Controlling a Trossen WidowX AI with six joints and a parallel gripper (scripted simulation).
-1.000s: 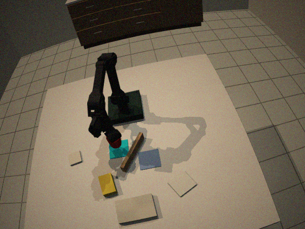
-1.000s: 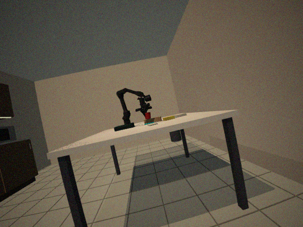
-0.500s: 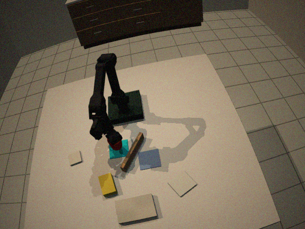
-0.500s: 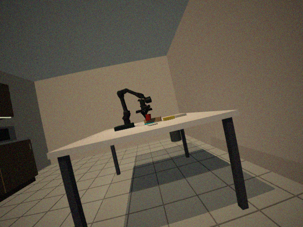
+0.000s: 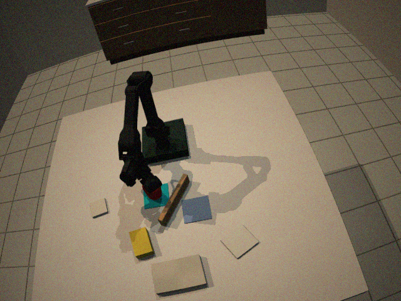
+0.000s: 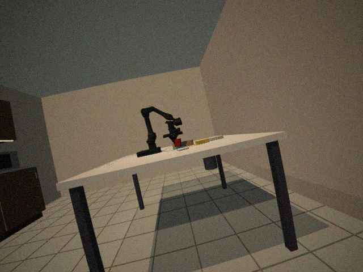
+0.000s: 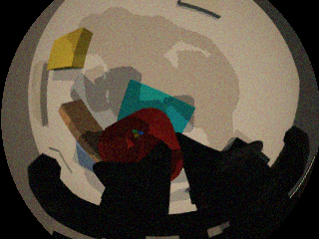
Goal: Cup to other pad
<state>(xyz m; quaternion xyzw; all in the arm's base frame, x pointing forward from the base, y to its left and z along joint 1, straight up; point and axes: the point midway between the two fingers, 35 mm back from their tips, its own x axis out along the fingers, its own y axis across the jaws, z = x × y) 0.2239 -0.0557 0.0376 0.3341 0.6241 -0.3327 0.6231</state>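
Right now my gripper tip is 10 cm to the right of the wooden bar, 7 cm short of it and 3 cm above it. From my gripper tip the other things lie so: blue pad: 18 cm to the left, 11 cm ahead, 6 cm below; yellow block: 24 cm ahead, 4 cm to the right, 3 cm below; red cup: 3 cm ahead, 2 cm to the left.
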